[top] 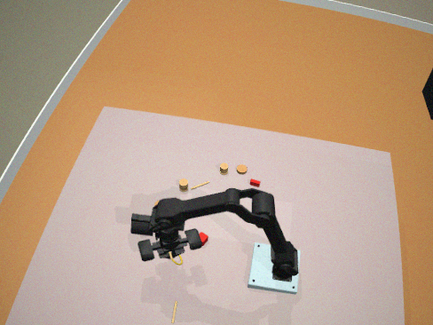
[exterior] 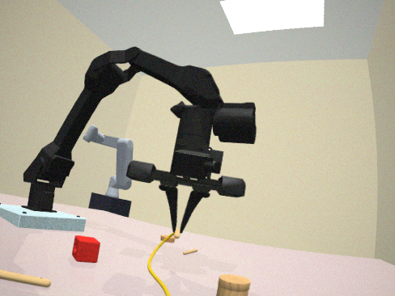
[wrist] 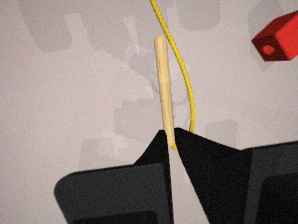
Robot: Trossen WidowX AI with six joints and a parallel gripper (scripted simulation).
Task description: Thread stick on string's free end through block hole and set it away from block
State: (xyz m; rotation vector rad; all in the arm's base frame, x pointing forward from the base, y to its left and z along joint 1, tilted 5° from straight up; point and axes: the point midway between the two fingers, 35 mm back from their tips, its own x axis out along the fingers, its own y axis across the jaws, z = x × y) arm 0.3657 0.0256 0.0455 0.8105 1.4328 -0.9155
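The red block is 110 mm to the right of my gripper tip, 80 mm behind it and 40 mm below it. The rest, counted from my gripper tip: round button (220 mm to the right, 90 mm ahead, 50 mm below).
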